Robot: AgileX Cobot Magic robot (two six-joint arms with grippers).
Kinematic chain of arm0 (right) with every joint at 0, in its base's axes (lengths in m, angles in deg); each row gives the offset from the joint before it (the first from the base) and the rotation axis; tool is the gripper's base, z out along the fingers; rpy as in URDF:
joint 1: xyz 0 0 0.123 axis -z
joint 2: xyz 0 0 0 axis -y
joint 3: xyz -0.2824 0 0.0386 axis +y
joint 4: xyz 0.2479 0 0.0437 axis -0.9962 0 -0.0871
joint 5: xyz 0 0 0 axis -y
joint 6: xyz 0.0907 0 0.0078 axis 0.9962 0 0.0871
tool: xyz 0 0 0 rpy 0 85 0
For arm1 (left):
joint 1: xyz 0 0 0.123 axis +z
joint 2: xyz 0 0 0 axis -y
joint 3: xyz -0.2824 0 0.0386 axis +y
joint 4: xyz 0.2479 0 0.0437 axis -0.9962 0 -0.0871
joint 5: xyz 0 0 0 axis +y
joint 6: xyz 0.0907 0 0.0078 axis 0.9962 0 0.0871
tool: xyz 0 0 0 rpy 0 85 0
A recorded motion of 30 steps. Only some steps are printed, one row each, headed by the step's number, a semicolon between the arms.
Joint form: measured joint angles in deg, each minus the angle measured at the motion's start. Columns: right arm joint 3, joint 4, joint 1, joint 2, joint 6, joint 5; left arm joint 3, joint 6, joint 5, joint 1, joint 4, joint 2.
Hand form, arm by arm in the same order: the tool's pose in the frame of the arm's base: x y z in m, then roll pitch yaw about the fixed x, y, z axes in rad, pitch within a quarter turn. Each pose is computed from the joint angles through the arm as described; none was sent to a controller.
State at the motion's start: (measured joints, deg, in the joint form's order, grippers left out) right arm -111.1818 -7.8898 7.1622 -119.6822 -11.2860 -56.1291; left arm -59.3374 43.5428 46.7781 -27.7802 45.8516 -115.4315
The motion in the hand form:
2: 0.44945 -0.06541 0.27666 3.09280 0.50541 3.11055; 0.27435 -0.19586 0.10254 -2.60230 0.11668 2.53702
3: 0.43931 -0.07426 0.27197 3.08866 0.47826 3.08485; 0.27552 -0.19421 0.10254 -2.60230 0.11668 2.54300
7: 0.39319 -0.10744 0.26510 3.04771 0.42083 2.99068; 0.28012 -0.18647 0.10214 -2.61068 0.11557 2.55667
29: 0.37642 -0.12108 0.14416 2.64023 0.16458 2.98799; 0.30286 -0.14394 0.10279 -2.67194 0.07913 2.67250
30: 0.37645 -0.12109 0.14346 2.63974 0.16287 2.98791; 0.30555 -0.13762 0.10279 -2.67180 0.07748 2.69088
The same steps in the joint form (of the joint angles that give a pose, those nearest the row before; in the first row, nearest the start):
2: 5.62 0.00 2.43 3.45 0.00 -0.06; 0.00 0.00 0.00 0.37 -0.10 0.00
3: 8.86 0.00 3.77 4.95 0.00 0.12; 0.00 0.00 0.00 0.72 -0.10 0.00
7: 20.91 -2.92 10.09 12.00 -2.91 1.18; 0.00 0.00 0.00 2.15 -0.86 0.00
29: 31.30 -27.58 17.31 -0.18 -26.37 -3.67; -0.71 -5.02 0.10 9.51 -6.98 0.25
30: 31.30 -27.58 17.30 -0.28 -26.37 -3.67; -0.71 -5.03 0.22 10.69 -7.08 0.24

